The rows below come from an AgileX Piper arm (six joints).
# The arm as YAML. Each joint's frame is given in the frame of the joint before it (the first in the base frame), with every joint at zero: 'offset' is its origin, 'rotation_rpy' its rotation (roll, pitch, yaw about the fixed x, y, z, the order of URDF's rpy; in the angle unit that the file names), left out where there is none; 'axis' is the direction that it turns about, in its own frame. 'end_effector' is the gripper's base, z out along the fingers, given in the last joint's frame.
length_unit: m
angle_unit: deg
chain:
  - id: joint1
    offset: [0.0, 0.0, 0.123]
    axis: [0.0, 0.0, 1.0]
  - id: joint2
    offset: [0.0, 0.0, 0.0]
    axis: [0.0, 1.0, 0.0]
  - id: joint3
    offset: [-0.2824, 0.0, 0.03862]
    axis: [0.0, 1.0, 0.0]
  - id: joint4
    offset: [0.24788, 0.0, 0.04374]
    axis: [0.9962, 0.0, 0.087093]
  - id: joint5
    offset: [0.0, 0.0, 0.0]
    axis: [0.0, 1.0, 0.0]
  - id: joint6
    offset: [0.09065, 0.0, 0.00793]
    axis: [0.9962, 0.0, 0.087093]
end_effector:
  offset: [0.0, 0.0, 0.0]
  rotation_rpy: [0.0, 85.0, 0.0]
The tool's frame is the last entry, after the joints.
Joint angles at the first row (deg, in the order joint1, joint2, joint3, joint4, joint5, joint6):
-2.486 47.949 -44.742 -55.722 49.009 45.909
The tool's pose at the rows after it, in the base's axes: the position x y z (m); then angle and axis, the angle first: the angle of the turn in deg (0 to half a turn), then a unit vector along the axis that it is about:
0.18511 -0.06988 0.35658 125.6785 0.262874 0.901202 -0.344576
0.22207 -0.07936 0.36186 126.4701 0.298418 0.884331 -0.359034
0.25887 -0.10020 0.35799 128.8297 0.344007 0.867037 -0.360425
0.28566 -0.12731 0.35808 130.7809 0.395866 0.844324 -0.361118
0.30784 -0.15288 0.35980 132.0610 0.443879 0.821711 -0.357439
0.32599 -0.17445 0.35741 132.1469 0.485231 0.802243 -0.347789
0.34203 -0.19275 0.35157 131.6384 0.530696 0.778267 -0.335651
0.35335 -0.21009 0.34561 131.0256 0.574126 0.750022 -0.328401
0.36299 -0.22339 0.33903 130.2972 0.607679 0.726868 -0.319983
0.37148 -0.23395 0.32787 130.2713 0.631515 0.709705 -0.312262
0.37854 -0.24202 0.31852 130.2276 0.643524 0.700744 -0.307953
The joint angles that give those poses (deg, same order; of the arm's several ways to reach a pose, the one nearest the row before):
-2.487 57.358 -49.838 -61.563 50.545 55.392
-3.792 66.241 -56.285 -64.599 51.692 60.850
-7.799 75.418 -63.086 -64.323 51.463 64.033
-12.274 82.877 -70.569 -62.632 51.993 65.288
-15.808 89.393 -78.375 -60.336 53.111 65.824
-18.455 94.765 -84.500 -58.727 53.210 67.576
-20.328 99.640 -89.638 -57.917 53.438 71.317
-22.017 103.731 -93.935 -57.866 53.957 75.499
-23.189 107.111 -97.333 -57.866 54.090 79.170
-24.041 110.132 -99.496 -57.866 53.979 82.312
-24.651 112.545 -101.190 -57.977 53.575 84.111

